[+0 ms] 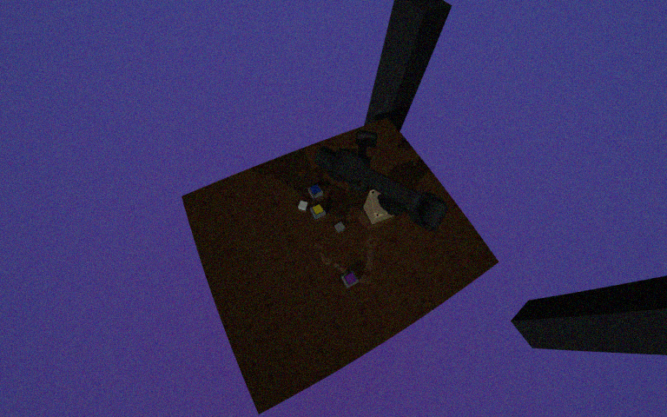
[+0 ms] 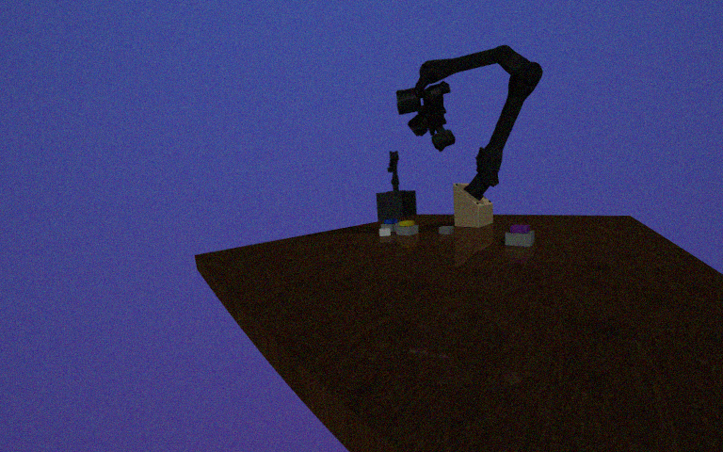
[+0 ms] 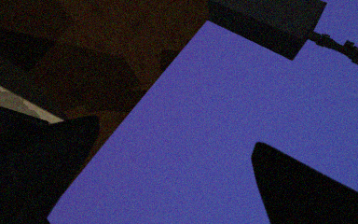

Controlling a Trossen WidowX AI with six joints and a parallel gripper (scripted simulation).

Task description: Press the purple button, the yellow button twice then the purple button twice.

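Right now my gripper tip is 24 cm short of the purple button, 27 cm to the right of it and 26 cm above it. The rest, counted from my gripper tip: yellow button: 19 cm ahead, 3 cm to the right, 26 cm below; then grey block: 23 cm ahead, 9 cm to the right, 28 cm below; then blue button: 15 cm ahead, 12 cm to the right, 26 cm below.
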